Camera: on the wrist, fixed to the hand. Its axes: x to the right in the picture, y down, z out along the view.
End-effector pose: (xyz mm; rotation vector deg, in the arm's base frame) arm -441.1 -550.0 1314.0 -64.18 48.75 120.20
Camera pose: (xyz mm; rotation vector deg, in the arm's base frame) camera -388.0 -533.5 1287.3 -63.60 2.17 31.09
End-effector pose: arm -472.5 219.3 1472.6 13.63 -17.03 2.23
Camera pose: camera -459.5 170.0 1437.9 39.17 4.65 -87.60
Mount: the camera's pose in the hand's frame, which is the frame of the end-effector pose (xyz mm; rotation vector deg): 2.1 -56.7 -24.2 15.36 6.20 -93.81
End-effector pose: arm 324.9 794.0 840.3 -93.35 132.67 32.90
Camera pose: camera 377.9 764.4 851.2 -147.68 24.61 -12.50
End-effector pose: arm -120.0 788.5 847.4 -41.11 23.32 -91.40
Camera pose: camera -178.7 792.1 865.9 40.29 27.92 166.43
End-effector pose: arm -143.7 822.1 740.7 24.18 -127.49 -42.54
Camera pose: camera -123.2 767.7 720.0 138.64 -83.46 -61.20
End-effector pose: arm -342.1 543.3 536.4 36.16 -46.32 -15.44
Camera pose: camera -322.1 508.0 489.9 83.14 -2.06 -91.78
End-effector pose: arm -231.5 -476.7 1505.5 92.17 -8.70 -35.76
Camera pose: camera -233.0 -447.7 1451.1 101.03 76.82 -100.80
